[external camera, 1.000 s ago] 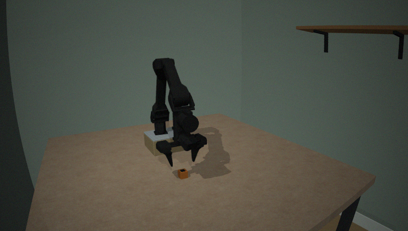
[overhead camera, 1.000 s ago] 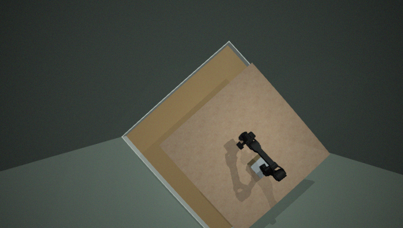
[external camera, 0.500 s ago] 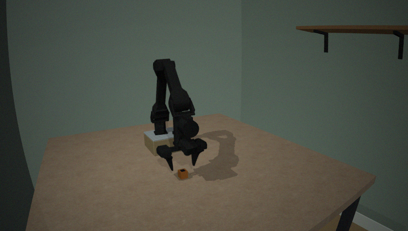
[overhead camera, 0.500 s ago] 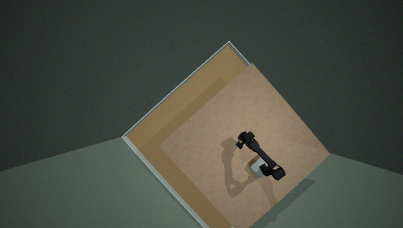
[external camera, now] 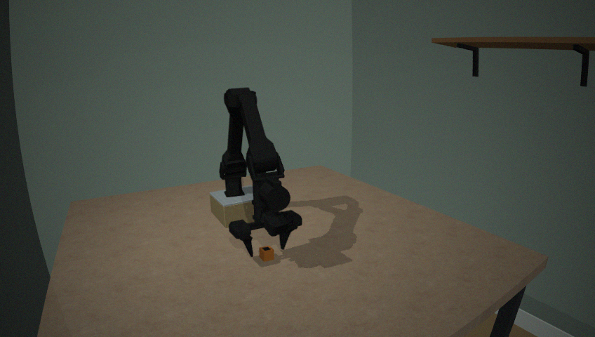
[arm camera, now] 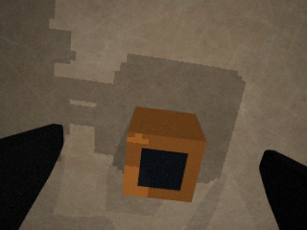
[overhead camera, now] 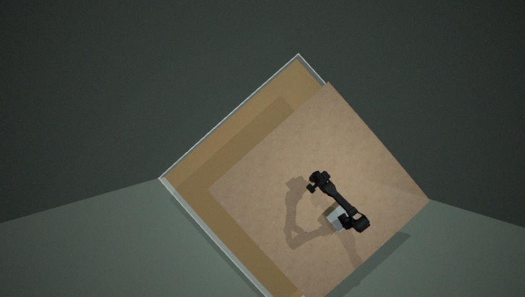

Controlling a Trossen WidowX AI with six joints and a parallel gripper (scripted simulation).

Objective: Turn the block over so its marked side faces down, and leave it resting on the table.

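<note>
Now: the orange block right at my gripper tip.
</note>
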